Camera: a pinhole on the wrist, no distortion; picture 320 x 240 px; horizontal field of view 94.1 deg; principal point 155.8 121.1 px. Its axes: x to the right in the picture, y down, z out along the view. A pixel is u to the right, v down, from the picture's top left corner.
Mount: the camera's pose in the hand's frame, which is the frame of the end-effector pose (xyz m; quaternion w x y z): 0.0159 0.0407 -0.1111 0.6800 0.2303 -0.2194 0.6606
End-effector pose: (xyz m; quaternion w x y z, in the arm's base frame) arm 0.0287 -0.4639 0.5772 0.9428 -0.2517 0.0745 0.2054
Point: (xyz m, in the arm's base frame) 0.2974 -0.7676 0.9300
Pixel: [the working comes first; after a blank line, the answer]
In the camera's frame: -0.2745 -0.0401 0.5494

81 110
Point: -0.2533 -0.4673 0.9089
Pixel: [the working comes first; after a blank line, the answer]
In the camera's frame: 0.1646 0.3604 0.3477

outside the picture
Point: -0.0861 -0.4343 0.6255
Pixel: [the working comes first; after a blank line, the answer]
In the camera's frame: 0.1027 0.1251 0.1236

outside the picture
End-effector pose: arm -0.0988 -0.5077 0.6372 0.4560 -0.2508 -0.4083 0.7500
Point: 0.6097 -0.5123 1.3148
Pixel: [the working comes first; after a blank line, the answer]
In the camera's frame: -0.7982 0.3259 0.5296

outside the picture
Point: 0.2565 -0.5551 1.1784
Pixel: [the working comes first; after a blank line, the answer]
In the camera's frame: -0.4346 0.2127 0.5177

31 182
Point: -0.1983 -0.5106 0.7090
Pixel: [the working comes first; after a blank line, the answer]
In the camera's frame: 0.0947 -0.0227 0.2118

222 105
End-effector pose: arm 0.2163 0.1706 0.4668 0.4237 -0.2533 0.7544 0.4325
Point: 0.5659 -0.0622 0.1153
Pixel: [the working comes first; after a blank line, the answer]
In the camera's frame: -0.3626 -0.1188 0.4653

40 83
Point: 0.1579 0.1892 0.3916
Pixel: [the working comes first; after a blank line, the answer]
In the camera's frame: 0.0599 -0.0758 0.1108

236 19
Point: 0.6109 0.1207 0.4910
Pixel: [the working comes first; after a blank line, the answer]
In the camera's frame: -0.1498 0.2359 0.3911

99 211
